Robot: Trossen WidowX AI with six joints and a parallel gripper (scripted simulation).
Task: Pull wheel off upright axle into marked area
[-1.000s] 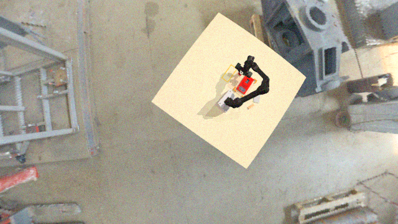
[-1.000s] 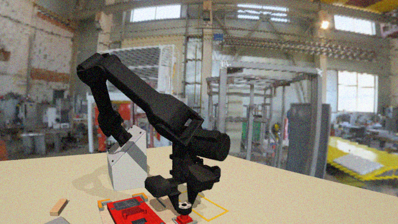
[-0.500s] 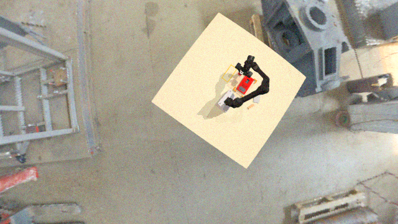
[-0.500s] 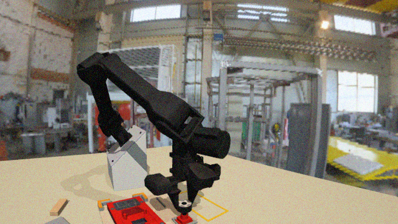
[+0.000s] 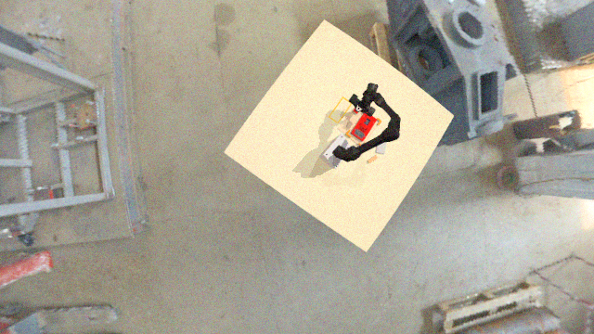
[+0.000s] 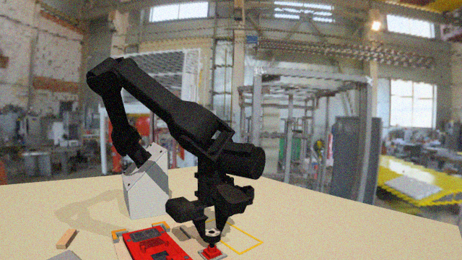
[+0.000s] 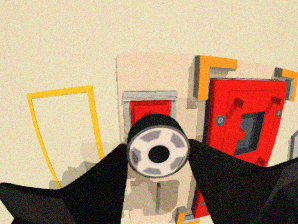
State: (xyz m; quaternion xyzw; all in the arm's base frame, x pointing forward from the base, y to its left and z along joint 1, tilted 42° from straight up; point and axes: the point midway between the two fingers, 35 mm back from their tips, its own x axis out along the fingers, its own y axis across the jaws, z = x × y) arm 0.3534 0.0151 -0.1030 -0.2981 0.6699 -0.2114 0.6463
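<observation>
The black axle is 20 mm below my gripper tip. Round my gripper tip: wheel right at my gripper tip; then wooden block 330 mm to the right, 180 mm behind, 50 mm below.
</observation>
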